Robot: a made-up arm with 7 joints.
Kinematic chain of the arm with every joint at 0, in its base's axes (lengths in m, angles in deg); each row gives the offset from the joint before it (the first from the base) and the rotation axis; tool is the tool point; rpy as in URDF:
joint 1: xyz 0 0 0.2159 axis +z
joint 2: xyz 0 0 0 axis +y
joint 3: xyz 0 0 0.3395 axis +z
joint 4: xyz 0.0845 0 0 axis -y
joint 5: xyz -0.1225 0 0.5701 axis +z
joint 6: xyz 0 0 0 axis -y
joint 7: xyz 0.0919 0 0 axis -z
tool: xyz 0 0 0 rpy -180 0 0
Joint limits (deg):
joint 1: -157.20..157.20
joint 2: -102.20..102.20
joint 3: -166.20..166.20
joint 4: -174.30..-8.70
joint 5: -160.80..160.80
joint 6: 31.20..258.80
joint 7: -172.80..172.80
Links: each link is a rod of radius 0.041 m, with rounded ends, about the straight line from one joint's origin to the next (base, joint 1, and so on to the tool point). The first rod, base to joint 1, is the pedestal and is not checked.
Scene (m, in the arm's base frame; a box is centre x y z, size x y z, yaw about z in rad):
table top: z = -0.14
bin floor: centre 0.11 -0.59 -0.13 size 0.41 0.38 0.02 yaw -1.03
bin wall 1: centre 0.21 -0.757 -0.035 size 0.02 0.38 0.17 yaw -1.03
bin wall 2: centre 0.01 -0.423 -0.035 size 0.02 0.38 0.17 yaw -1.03
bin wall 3: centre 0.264 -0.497 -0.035 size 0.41 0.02 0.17 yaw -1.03
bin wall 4: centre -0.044 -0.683 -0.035 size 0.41 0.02 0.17 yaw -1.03
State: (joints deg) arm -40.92 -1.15 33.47 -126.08 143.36 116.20 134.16
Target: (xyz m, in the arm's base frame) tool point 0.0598 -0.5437 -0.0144
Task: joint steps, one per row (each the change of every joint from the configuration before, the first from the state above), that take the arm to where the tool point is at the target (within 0.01 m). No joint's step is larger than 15 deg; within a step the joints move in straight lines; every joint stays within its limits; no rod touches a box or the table.
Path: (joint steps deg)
1: -11.88 -2.34 -12.45 -5.82 -0.33 2.95 0.00
2: -11.87 -2.34 -12.46 -5.83 -0.33 2.96 0.00
3: -11.88 -2.35 -12.45 -5.82 -0.33 2.95 0.00
4: 0.09 11.58 -0.12 2.94 -0.43 -2.91 0.00
5: 0.10 11.57 -0.11 2.95 -0.43 -2.91 0.00

